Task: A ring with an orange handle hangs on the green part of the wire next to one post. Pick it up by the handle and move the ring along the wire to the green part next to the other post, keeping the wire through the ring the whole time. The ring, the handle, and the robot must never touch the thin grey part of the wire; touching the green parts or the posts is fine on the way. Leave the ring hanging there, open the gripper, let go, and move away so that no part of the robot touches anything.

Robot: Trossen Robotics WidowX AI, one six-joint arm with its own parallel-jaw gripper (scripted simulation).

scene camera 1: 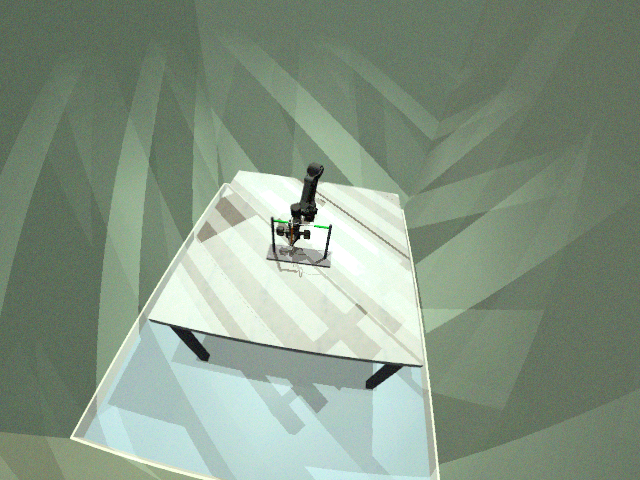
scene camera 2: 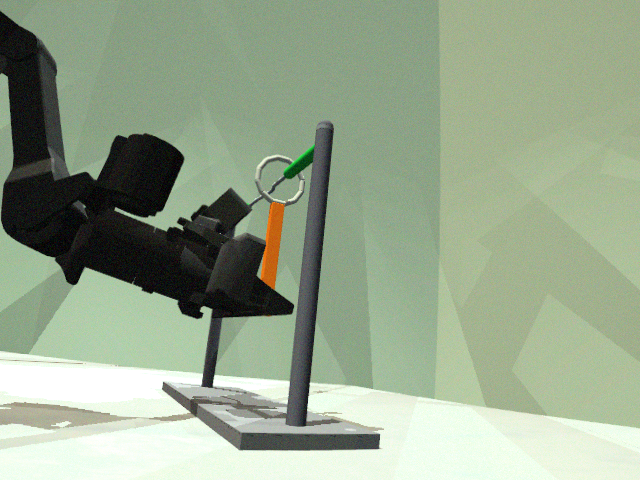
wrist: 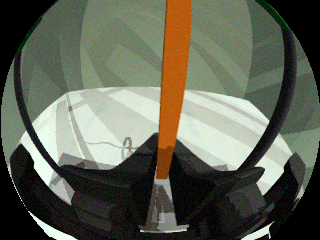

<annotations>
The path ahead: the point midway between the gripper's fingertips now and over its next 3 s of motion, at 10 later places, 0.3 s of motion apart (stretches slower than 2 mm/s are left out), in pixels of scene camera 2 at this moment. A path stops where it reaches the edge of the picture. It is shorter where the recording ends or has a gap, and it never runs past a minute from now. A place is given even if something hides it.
My gripper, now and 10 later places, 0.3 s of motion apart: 290, 310; 287, 310; 283, 311; 280, 312; 279, 311; 275, 312; 264, 311; 259, 311; 255, 310; 250, 312; 246, 313
</annotations>
